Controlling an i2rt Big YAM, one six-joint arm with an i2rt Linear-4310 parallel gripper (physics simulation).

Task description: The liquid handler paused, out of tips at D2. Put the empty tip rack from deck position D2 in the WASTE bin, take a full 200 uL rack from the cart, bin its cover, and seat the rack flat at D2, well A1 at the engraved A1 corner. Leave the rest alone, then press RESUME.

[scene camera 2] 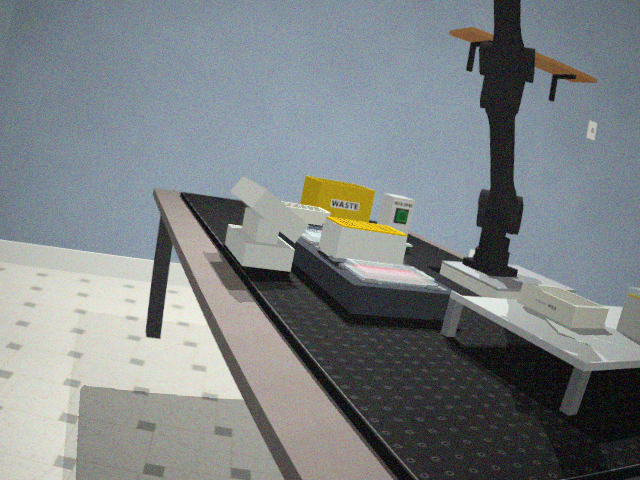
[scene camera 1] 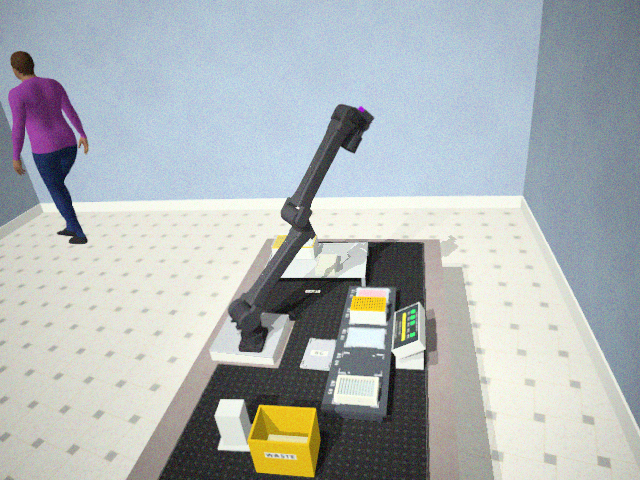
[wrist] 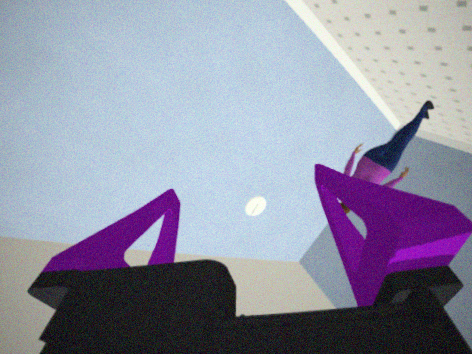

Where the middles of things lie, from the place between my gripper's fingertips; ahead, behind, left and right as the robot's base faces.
I see my gripper 60 cm above the cart shelf (scene camera 2: 588,344), 20 cm past it and 3 cm to the right of it. Round my hand: white well plate (scene camera 1: 357,337) 60 cm below, 49 cm to the right, 4 cm ahead; then yellow WASTE bin (scene camera 1: 277,420) 93 cm to the right, 59 cm below, 16 cm behind; then white block (scene camera 1: 231,416) 88 cm to the right, 59 cm below, 33 cm behind.
